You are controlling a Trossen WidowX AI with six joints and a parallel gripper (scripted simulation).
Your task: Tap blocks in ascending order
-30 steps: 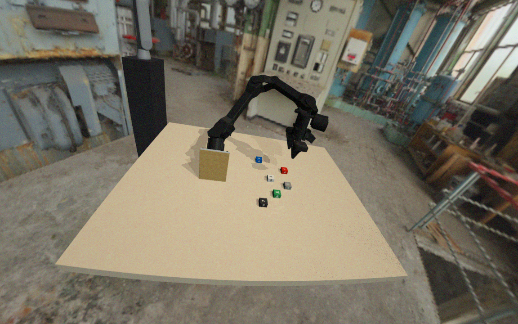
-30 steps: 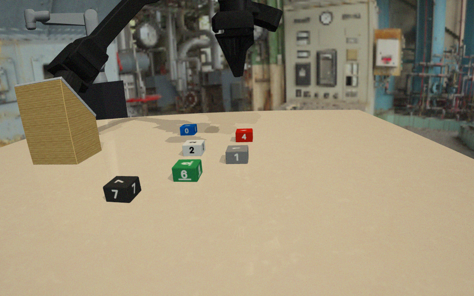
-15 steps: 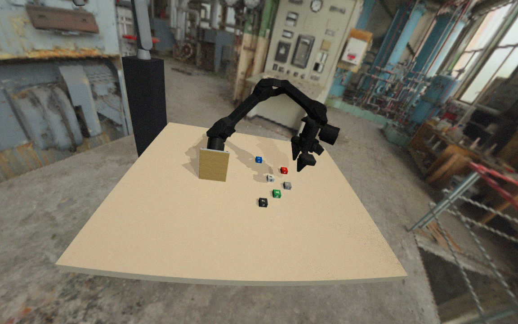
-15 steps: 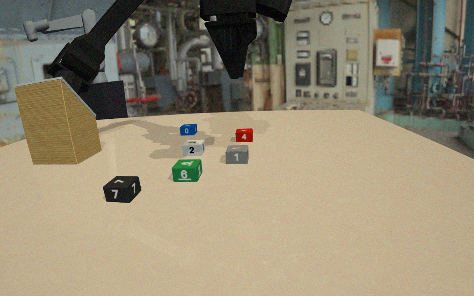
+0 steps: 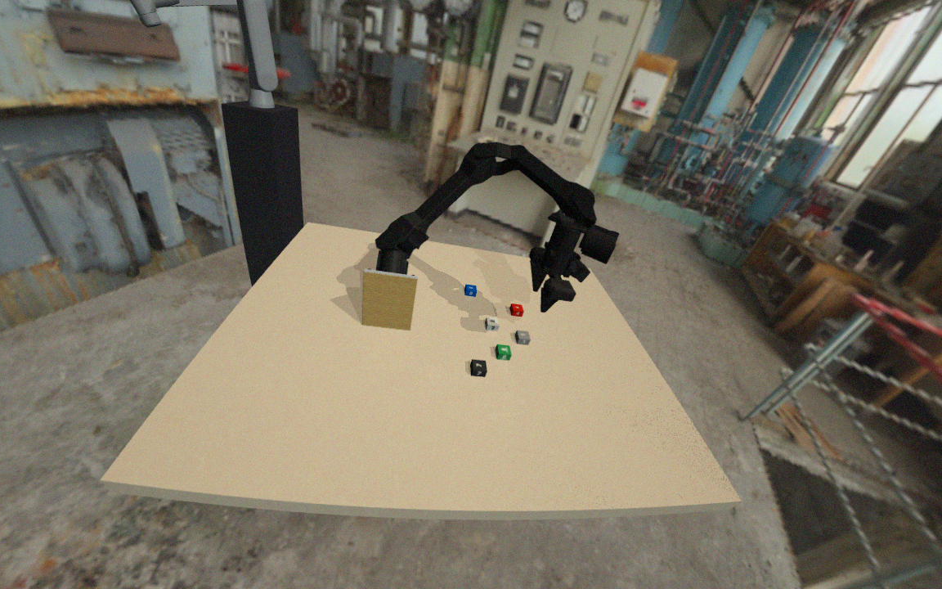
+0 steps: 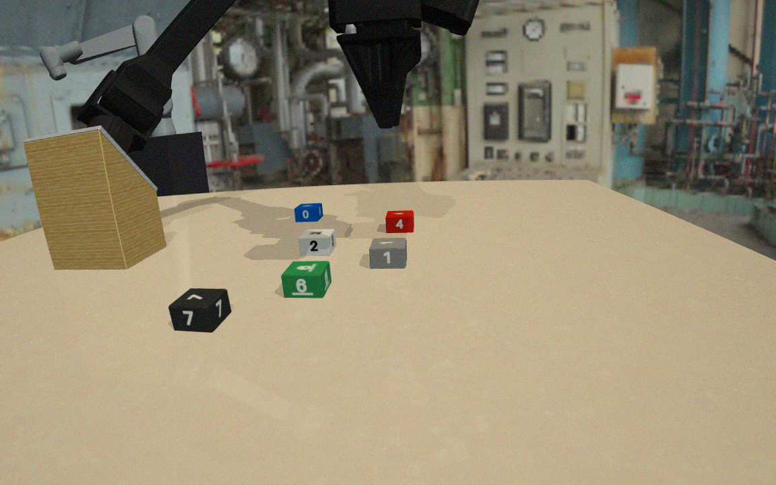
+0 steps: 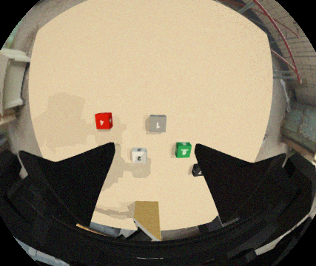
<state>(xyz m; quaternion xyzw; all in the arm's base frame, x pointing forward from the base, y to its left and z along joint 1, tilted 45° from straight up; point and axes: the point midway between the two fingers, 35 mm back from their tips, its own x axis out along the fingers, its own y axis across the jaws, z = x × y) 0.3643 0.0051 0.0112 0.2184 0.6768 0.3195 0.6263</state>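
My gripper tip is 150 mm past the blue block, 160 mm to the right of it and 110 mm above it. Round my gripper tip: white block: 90 mm behind, 20 mm to the left, 110 mm below; then green block: 60 mm behind, 80 mm to the right, 110 mm below; then grey block: 10 mm behind, 10 mm to the right, 110 mm below.
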